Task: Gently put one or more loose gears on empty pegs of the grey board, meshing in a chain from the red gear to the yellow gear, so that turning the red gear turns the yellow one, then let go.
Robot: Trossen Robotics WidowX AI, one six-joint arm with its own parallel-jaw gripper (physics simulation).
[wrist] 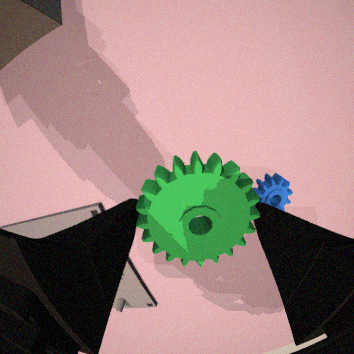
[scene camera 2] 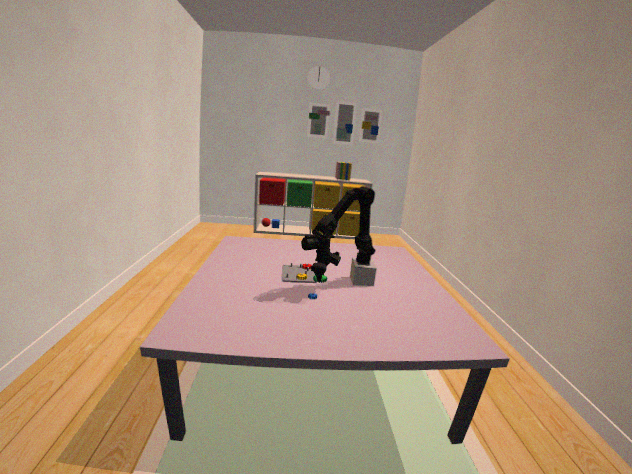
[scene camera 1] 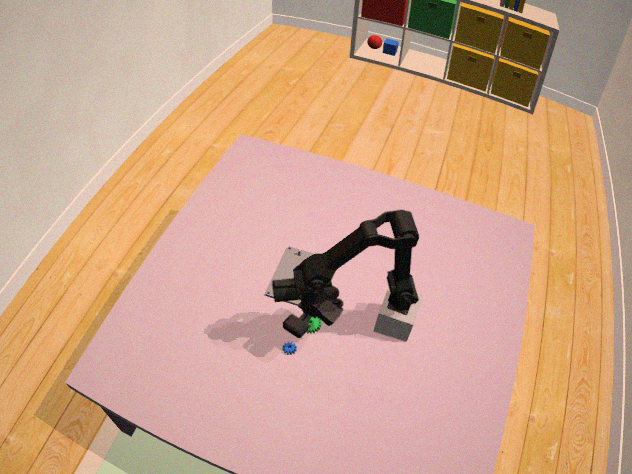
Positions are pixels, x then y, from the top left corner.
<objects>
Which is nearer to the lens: the blue gear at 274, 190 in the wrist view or the green gear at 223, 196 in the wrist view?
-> The green gear.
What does the blue gear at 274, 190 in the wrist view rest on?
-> The table.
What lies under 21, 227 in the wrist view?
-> A grey board.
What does my gripper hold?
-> A green gear.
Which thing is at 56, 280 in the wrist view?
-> My gripper.
</objects>
